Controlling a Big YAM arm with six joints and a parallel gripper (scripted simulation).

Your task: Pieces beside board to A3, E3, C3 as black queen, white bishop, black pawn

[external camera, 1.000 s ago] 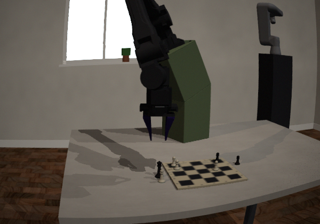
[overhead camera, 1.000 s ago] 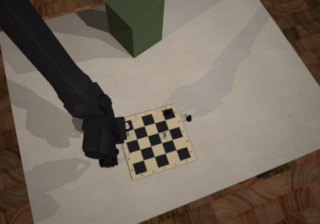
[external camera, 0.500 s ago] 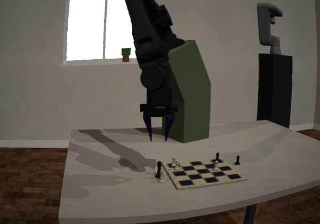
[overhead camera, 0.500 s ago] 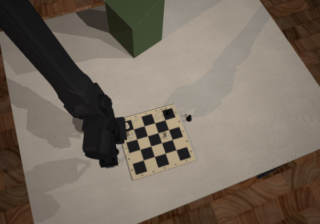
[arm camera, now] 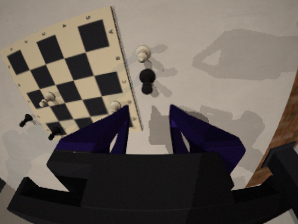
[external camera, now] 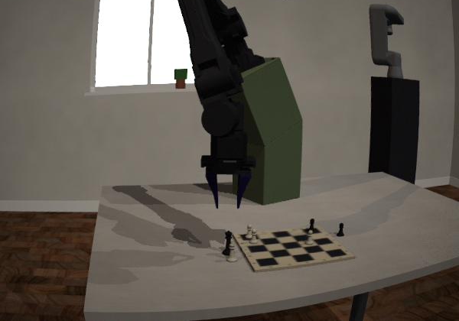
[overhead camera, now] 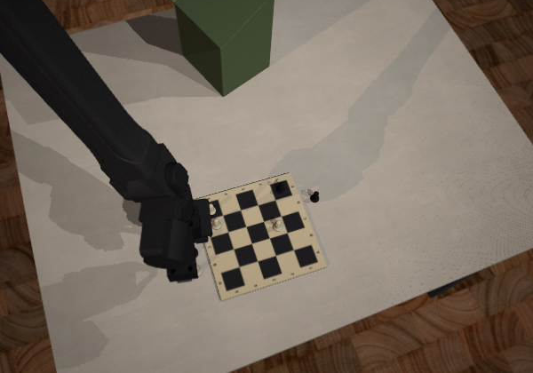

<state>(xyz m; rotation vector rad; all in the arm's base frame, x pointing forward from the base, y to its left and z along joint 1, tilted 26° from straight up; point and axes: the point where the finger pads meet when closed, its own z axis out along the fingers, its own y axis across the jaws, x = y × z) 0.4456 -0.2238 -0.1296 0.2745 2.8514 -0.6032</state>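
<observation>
Now: hand 10 mm past the black queen and 90 mm above it. Round my hand: chessboard: 140 mm to the left, 110 mm below; white bishop: 30 mm ahead, 90 mm below.
</observation>
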